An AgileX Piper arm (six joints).
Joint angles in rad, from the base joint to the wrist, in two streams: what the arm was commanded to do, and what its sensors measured. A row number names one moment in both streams.
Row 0, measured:
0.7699 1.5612 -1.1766 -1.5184 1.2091 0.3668
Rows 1 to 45, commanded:
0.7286 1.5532 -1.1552 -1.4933 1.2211 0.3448
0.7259 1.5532 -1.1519 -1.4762 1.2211 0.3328
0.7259 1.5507 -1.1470 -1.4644 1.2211 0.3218
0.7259 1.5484 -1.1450 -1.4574 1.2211 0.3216
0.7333 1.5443 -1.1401 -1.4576 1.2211 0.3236
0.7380 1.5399 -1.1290 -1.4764 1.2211 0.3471
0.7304 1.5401 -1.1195 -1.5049 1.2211 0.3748
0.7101 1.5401 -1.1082 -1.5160 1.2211 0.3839
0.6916 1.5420 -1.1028 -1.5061 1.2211 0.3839
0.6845 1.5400 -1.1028 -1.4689 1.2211 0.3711
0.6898 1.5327 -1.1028 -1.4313 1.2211 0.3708
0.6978 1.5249 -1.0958 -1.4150 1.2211 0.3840
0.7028 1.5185 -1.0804 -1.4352 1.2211 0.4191
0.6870 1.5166 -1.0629 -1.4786 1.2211 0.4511
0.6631 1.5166 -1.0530 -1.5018 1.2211 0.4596
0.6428 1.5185 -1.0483 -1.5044 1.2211 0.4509
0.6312 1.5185 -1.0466 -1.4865 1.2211 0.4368
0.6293 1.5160 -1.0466 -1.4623 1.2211 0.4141
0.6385 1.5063 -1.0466 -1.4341 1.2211 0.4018
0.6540 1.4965 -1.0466 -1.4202 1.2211 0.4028
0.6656 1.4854 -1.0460 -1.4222 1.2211 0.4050
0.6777 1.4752 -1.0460 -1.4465 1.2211 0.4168
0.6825 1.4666 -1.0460 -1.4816 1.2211 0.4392
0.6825 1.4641 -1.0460 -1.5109 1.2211 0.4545
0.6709 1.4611 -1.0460 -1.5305 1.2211 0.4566
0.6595 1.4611 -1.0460 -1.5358 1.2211 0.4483
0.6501 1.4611 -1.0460 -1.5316 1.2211 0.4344
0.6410 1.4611 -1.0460 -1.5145 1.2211 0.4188
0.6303 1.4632 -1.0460 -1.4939 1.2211 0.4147
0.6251 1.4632 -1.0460 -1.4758 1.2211 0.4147
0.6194 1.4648 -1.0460 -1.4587 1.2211 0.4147
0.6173 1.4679 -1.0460 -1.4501 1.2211 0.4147
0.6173 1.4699 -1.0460 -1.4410 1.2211 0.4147
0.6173 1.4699 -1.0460 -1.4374 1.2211 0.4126
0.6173 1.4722 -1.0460 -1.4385 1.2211 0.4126
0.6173 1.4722 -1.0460 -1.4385 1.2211 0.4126
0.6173 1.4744 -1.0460 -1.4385 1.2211 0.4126
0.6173 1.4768 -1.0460 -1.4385 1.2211 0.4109
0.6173 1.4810 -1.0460 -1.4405 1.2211 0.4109
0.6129 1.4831 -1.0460 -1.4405 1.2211 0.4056
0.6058 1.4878 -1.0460 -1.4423 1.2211 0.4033
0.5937 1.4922 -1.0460 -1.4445 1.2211 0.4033
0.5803 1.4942 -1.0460 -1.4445 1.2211 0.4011
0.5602 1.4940 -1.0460 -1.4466 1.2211 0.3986
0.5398 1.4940 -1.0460 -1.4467 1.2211 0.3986
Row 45, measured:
0.5993 1.4919 -1.0441 -1.4230 1.2122 0.4117
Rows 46 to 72, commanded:
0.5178 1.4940 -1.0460 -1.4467 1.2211 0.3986
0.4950 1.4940 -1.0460 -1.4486 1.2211 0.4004
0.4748 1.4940 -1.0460 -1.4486 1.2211 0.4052
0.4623 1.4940 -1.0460 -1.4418 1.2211 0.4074
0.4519 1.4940 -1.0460 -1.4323 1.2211 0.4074
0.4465 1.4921 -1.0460 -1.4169 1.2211 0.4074
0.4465 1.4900 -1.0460 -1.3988 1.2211 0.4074
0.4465 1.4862 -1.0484 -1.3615 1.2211 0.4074
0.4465 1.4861 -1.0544 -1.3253 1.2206 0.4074
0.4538 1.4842 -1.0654 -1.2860 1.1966 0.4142
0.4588 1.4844 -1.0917 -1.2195 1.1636 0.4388
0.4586 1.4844 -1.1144 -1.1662 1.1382 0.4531
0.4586 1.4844 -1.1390 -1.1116 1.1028 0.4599
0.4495 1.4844 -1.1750 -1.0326 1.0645 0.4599
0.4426 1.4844 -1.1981 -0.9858 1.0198 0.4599
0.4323 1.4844 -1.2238 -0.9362 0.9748 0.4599
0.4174 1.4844 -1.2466 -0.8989 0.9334 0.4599
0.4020 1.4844 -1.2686 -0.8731 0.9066 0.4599
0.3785 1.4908 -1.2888 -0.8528 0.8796 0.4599
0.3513 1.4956 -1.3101 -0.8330 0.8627 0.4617
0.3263 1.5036 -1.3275 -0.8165 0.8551 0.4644
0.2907 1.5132 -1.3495 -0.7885 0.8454 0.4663
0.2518 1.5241 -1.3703 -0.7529 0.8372 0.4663
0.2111 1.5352 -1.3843 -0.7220 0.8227 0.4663
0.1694 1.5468 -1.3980 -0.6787 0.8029 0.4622
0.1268 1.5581 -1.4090 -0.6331 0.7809 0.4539
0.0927 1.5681 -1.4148 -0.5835 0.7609 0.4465
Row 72, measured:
0.2182 1.5344 -1.3759 -0.7231 0.8268 0.4526
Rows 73 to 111, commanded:
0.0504 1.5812 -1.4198 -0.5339 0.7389 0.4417
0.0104 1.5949 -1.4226 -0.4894 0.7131 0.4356
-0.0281 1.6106 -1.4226 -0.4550 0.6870 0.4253
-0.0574 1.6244 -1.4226 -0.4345 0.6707 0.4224
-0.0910 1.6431 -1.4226 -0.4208 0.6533 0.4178
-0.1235 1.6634 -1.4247 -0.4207 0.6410 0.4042
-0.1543 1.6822 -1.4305 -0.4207 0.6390 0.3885
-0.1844 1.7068 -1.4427 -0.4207 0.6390 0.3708
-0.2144 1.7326 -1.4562 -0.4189 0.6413 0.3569
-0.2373 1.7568 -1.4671 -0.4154 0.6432 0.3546
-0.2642 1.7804 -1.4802 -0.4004 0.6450 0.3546
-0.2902 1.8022 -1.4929 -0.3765 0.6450 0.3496
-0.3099 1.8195 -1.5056 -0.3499 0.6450 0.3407
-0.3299 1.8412 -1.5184 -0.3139 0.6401 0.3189
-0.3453 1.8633 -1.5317 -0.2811 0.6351 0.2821
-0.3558 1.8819 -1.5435 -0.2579 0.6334 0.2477
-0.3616 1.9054 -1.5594 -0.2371 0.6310 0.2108
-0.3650 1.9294 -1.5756 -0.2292 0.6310 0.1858
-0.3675 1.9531 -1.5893 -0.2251 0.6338 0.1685
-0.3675 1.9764 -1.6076 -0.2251 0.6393 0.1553
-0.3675 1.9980 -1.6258 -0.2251 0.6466 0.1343
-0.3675 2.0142 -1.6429 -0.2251 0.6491 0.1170
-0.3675 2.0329 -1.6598 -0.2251 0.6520 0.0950
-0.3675 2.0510 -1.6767 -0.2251 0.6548 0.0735
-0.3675 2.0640 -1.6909 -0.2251 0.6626 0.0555
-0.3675 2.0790 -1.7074 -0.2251 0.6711 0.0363
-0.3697 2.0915 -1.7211 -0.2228 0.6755 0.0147
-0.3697 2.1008 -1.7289 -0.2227 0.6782 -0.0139
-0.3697 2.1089 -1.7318 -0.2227 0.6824 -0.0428
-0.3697 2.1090 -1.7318 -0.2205 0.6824 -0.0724
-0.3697 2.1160 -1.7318 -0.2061 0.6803 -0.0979
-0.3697 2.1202 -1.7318 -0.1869 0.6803 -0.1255
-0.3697 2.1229 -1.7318 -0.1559 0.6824 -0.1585
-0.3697 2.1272 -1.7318 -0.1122 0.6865 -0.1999
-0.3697 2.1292 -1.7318 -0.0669 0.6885 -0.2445
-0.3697 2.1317 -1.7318 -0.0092 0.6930 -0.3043
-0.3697 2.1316 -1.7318 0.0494 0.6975 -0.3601
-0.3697 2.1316 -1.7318 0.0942 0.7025 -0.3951
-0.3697 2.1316 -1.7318 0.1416 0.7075 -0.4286
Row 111, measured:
-0.3650 2.1266 -1.7278 -0.0249 0.6820 -0.2599
